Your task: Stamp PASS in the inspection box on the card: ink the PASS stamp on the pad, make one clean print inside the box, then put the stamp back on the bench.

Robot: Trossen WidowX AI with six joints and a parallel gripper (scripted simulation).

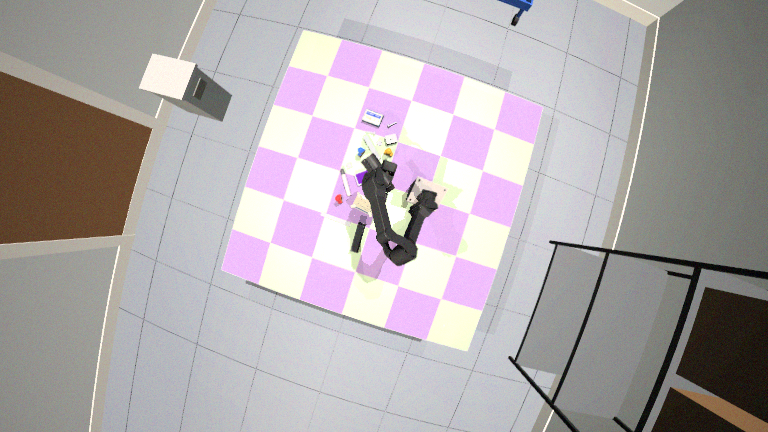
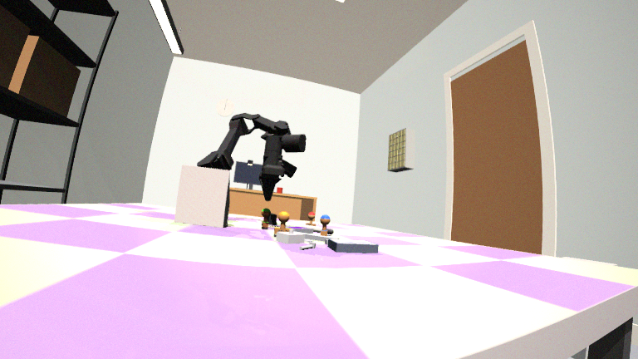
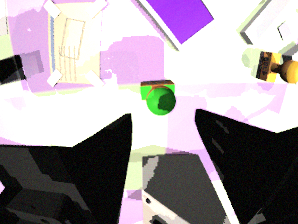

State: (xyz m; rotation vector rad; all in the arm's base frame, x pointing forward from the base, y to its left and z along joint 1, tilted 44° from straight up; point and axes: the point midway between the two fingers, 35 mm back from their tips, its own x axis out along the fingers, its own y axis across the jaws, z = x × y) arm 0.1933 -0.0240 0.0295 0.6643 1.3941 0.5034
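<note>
My gripper tip is now 70 mm above the green-knobbed stamp. Also, from my gripper tip: orange-knobbed stamp: 20 mm ahead, 170 mm to the right, 70 mm below; white card: 70 mm ahead, 90 mm to the left, 90 mm below; purple ink pad: 100 mm ahead, 30 mm to the right, 80 mm below.
</note>
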